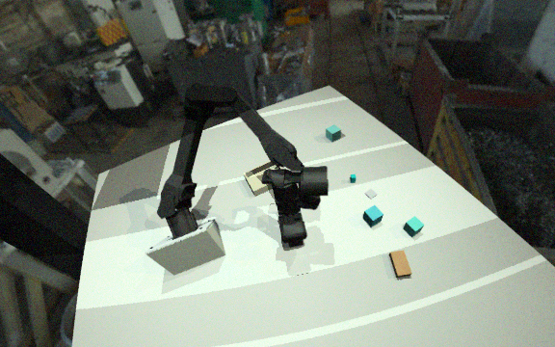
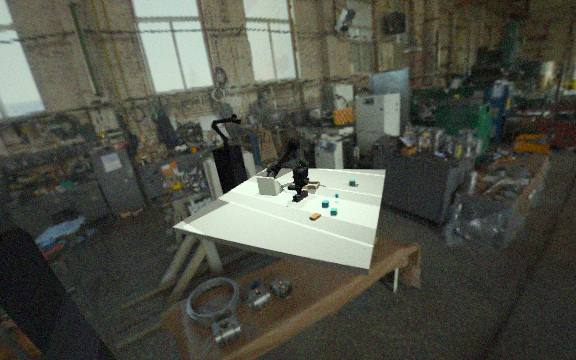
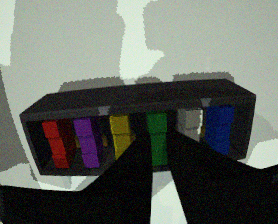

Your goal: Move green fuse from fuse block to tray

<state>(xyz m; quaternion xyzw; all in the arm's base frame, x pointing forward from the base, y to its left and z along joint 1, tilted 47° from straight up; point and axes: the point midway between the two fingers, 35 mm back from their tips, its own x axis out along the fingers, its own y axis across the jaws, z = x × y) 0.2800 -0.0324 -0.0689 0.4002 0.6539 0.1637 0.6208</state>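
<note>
Right now the cream tray is 2 cm ahead of my gripper tip, 23 cm to the left of it and 3 cm below it. Round my gripper tip: teal cube: 27 cm ahead, 5 cm to the left, 2 cm below; then grey tile: 28 cm ahead, 2 cm to the right, 3 cm below; then green fuse: 1 cm below.
</note>
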